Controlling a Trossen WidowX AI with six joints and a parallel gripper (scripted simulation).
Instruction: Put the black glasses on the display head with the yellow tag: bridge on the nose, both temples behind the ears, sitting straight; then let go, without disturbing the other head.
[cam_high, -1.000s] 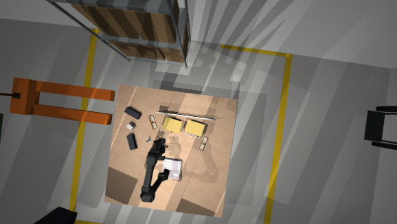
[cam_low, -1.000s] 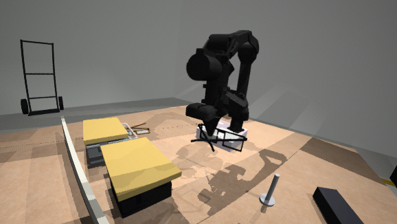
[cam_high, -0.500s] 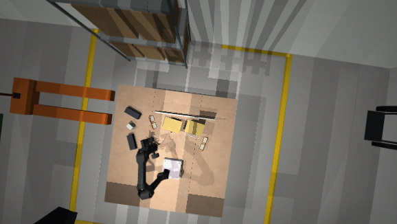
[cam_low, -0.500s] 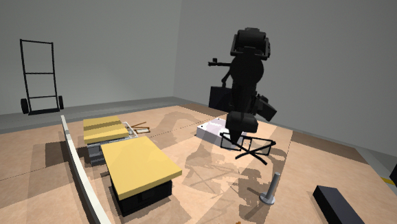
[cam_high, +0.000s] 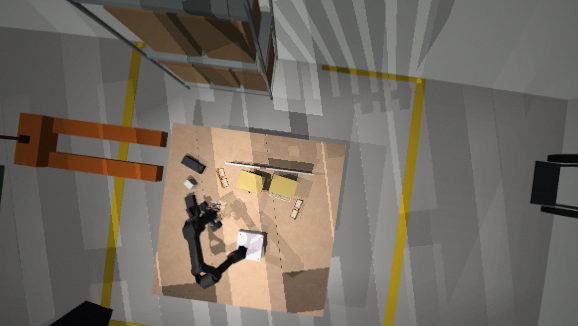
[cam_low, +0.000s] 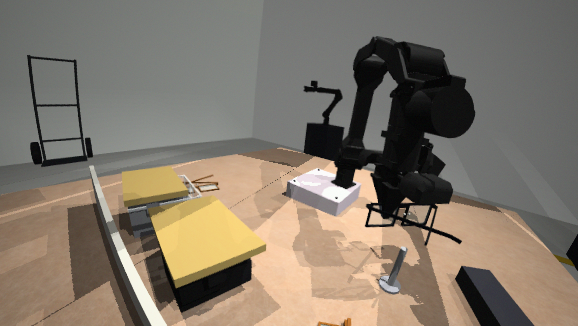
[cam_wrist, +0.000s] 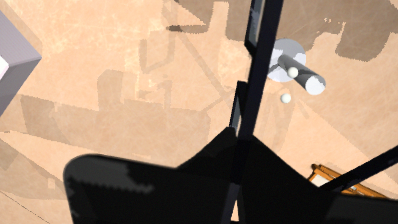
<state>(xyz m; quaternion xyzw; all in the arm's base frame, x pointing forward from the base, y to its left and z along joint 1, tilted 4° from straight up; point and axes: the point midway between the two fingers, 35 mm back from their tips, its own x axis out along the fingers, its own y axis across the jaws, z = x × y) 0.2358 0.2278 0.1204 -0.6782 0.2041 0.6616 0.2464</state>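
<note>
Right now my gripper tip is 10 mm short of the grey peg, 50 mm to the right of it and 90 mm above it. The rest, counted from my gripper tip: white cube (100 mm ahead, 270 mm to the left, 90 mm below); then long white rail (380 mm ahead, 260 mm to the right, 60 mm below).
</note>
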